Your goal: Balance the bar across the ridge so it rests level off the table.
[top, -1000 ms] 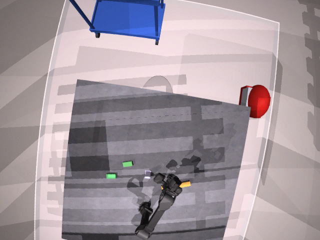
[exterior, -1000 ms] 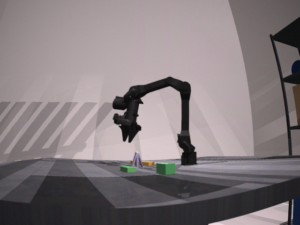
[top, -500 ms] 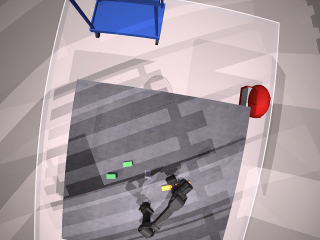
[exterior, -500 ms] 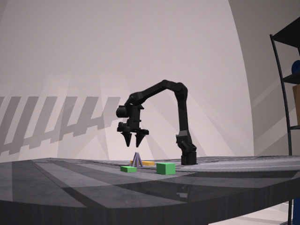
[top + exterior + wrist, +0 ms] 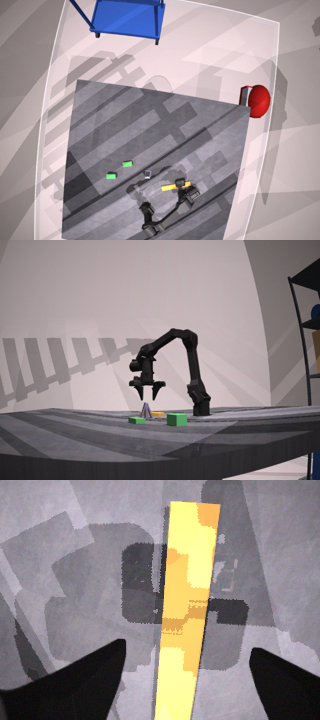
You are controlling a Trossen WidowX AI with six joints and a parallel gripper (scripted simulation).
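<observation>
The bar is 70 mm below my gripper tip, 20 mm to the left of it and 10 mm behind it.
</observation>
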